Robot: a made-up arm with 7 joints.
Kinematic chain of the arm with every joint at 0, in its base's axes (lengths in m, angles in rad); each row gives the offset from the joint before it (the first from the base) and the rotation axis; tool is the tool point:
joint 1: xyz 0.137 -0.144 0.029 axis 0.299 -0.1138 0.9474
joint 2: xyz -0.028 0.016 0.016 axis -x
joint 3: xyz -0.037 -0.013 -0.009 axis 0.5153 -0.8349 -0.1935
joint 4: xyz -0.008 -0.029 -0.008 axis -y
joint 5: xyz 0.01 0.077 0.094 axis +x
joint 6: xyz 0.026 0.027 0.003 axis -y
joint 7: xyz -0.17 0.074 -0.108 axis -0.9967 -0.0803 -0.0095
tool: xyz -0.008 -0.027 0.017
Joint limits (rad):
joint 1: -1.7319..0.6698
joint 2: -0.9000..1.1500
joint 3: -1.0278..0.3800
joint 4: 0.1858..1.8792
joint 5: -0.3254..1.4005
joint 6: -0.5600..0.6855
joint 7: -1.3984..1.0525
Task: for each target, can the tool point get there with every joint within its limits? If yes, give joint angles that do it. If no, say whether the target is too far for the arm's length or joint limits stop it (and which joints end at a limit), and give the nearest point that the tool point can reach.
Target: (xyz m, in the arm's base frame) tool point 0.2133 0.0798 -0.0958
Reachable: yes | joints -1.4805 0.0812 -0.8116 0.4460 0.5248 0.2981 -0.6223
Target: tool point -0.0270 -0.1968 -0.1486
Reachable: yes | joints -0.1515 0.9030 -0.1090 1.6563 0.3685 -0.3070 -0.6067
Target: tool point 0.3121 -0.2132 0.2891
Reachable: no: joint limits stop it (at a limit: joint 1, joint 2, joint 3, joint 4, joint 6, joint 7) | nearest point 0.2860 -0.1388 0.1552 | short by 0.155 m
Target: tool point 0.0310 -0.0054 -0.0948
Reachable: yes | joints 0.1621 0.1866 -0.2315 1.1960 0.4008 0.4713 -0.7211
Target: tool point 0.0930 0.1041 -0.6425
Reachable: no: too far | nearest point 0.1329 0.0035 -0.2628 | short by 0.395 m
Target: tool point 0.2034 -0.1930 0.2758
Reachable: no: joint limits stop it (at a limit: joint 1, joint 2, joint 3, joint 4, joint 6, joint 7) | nearest point 0.1308 -0.1175 0.1897 | short by 0.136 m
